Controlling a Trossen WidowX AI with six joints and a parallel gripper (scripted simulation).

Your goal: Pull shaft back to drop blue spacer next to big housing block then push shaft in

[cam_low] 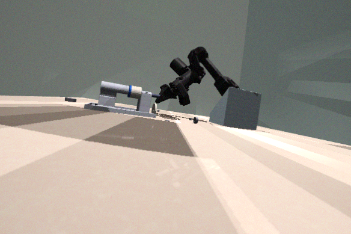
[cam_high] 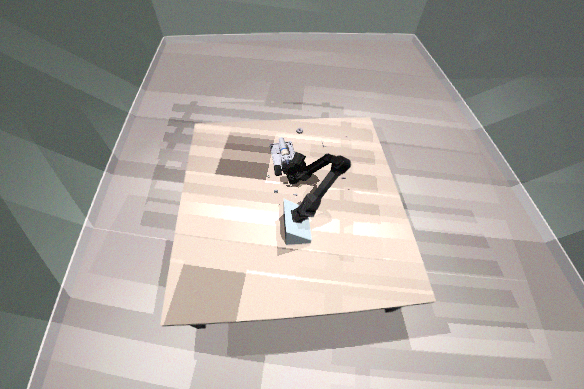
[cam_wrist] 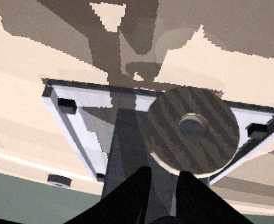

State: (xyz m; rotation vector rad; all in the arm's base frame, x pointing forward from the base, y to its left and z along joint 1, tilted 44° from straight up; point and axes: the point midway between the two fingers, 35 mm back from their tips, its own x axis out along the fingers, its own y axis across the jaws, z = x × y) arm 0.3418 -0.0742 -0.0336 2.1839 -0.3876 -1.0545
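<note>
My gripper tip is now 60 mm short of the dark shaft and 30 mm below it. Also, from my gripper tip: beige spacer: 80 mm ahead, 20 mm above; blue spacer: 110 mm ahead, 20 mm above; dark piece: 140 mm behind, 100 mm to the left, 40 mm below.
</note>
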